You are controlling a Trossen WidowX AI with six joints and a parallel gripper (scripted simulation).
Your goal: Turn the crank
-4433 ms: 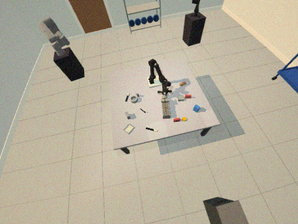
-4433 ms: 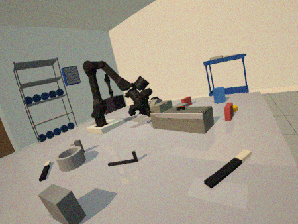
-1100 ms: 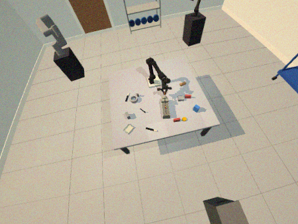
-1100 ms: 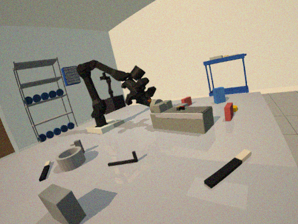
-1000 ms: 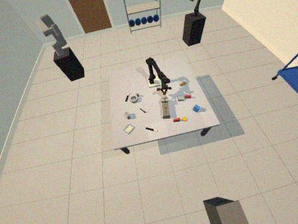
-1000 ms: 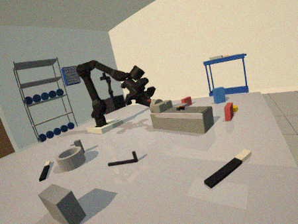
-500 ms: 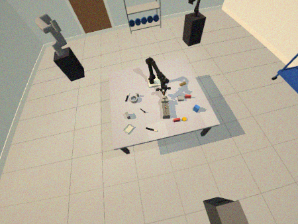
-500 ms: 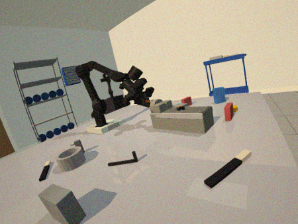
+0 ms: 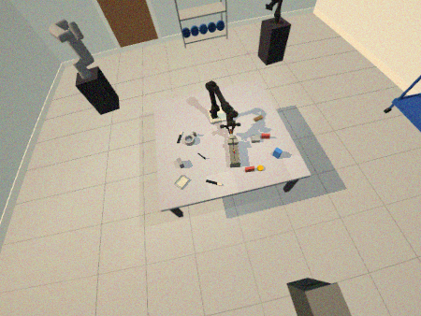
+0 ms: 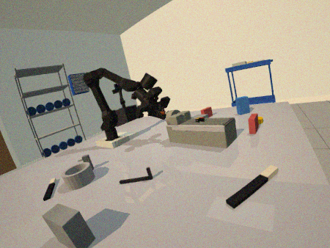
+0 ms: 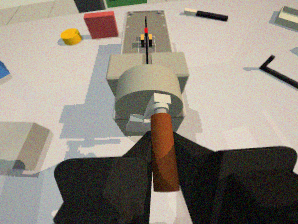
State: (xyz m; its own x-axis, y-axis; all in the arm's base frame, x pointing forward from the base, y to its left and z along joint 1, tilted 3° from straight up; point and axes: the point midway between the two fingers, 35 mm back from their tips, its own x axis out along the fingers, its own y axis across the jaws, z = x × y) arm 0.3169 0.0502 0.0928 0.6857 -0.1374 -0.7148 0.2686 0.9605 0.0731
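Now: the brown crank handle 20 mm behind my gripper tip and 20 mm above it. Round my gripper tip: yellow disc (370 mm ahead, 120 mm to the left, 80 mm below); red pointer (180 mm ahead, 50 mm to the right, 10 mm below); black l-shaped piece (80 mm ahead, 310 mm to the right, 80 mm below).
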